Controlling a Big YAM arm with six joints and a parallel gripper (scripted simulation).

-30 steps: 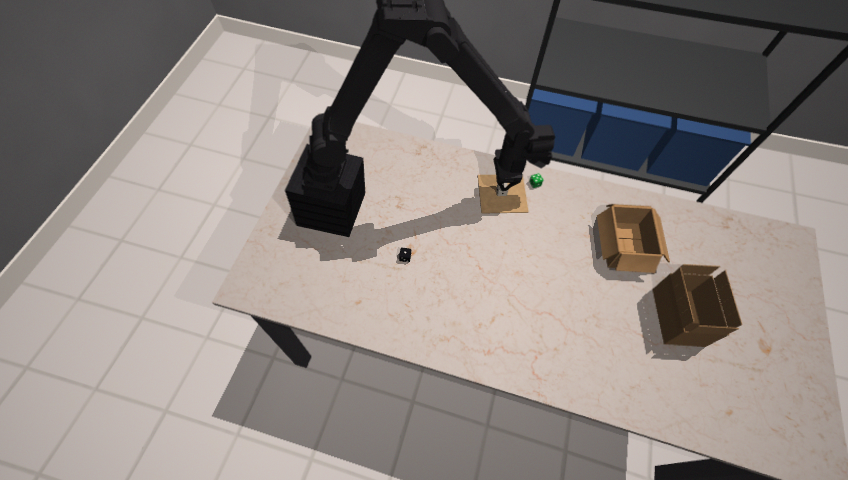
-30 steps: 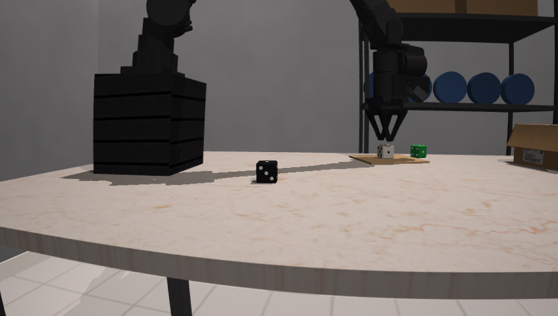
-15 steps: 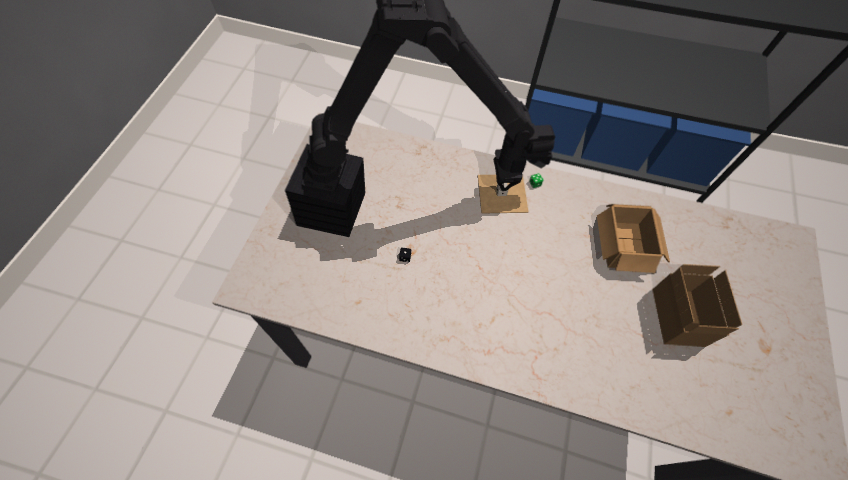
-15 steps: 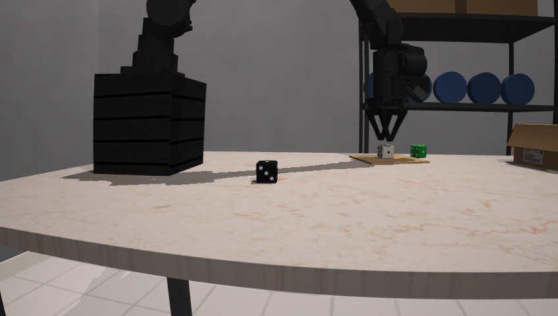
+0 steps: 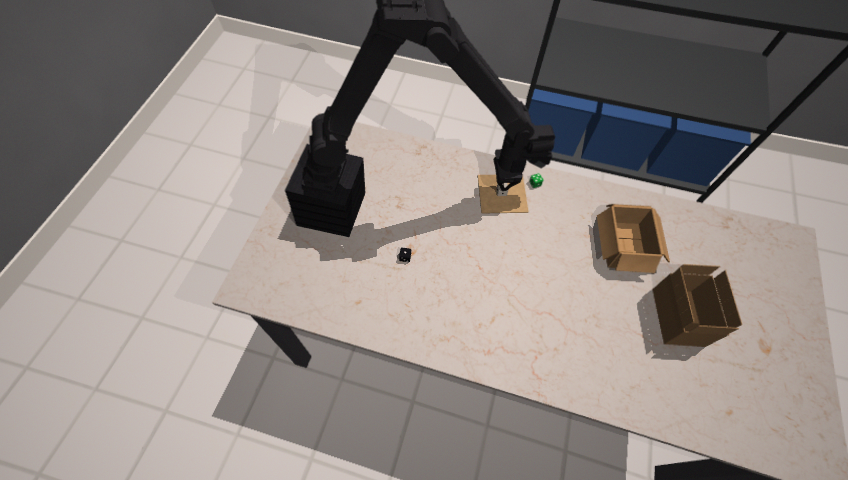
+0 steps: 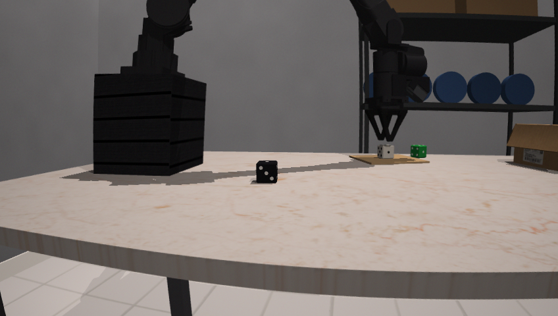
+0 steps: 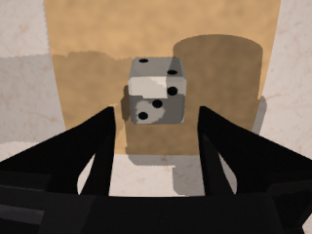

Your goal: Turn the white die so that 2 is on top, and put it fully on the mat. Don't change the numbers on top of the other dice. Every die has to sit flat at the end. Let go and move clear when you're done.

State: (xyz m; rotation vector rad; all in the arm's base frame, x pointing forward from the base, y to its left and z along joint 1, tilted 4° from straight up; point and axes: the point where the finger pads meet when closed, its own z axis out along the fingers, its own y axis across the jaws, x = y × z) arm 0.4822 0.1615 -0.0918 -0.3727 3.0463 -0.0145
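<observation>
The mat lies 10 mm ahead of my hand and 50 mm below it. From my hand the other things lie so: black die: 240 mm behind, 270 mm to the right, 40 mm below; then green die: 100 mm ahead, 60 mm to the left, 40 mm below.
</observation>
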